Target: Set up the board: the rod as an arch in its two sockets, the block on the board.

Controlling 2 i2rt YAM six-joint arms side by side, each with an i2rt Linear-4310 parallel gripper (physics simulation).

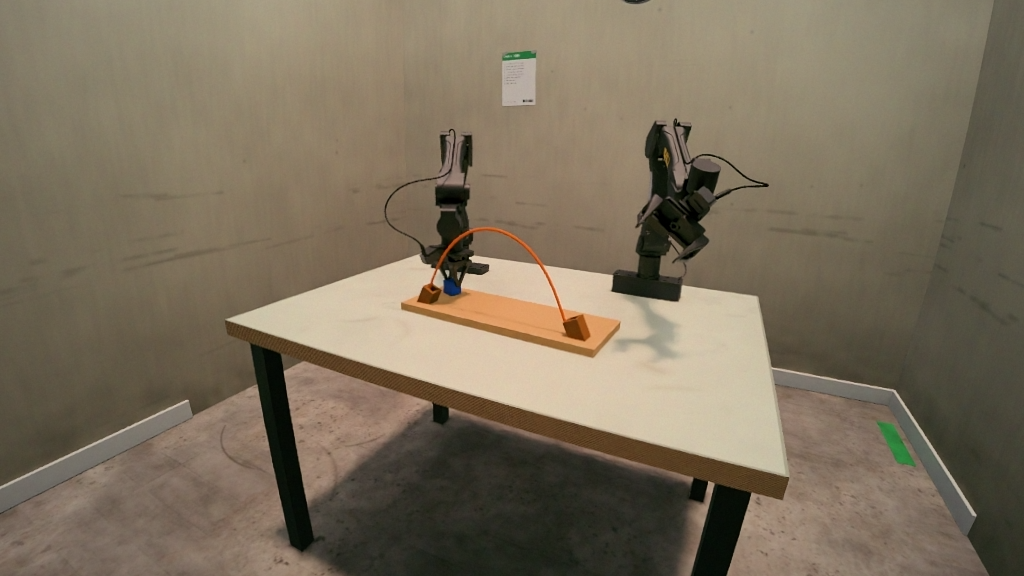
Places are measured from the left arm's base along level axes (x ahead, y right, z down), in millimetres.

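Where they show: left gripper, between the fingertips: (655, 243); right gripper, between the fingertips: (453, 285); left arm's base, origin of its link: (647, 279).
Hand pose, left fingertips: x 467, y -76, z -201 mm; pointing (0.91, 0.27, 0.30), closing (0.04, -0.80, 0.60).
Things, the pixels of their top centre, and the offset from my left fingertips. "*": a spot on its surface instead. Level surfaces: height alone.
- orange rod, a spot on its surface: (494, 229) * dy +354, dx -17, dz +14 mm
- brown socket, a spot on its surface: (428, 293) * dy +539, dx -17, dz +195 mm
- blue block, centre of its top: (452, 280) dy +537, dx -122, dz +187 mm
- pale table, height of its surface: dz +245 mm
The orange rod (494, 229) stands as an arch, one end in the brown socket (428, 293) at the left of the wooden board (504, 316), the other in the brown socket (576, 327) at its right. The blue block (451, 287) is at the board's back left part, beside the left socket; whether it rests on the board or hangs slightly above is hard to tell. My right gripper (452, 281) points down behind the arch, its fingers shut on the block, which partly hides the fingertips. My left gripper (691, 250) is raised over its base, away from the board, and looks open and empty.
The board lies on the pale table (501, 386), near its middle. The left arm's dark base (646, 285) stands at the table's back right, the right arm's base (478, 268) at the back left. The arch rises in front of the right arm.
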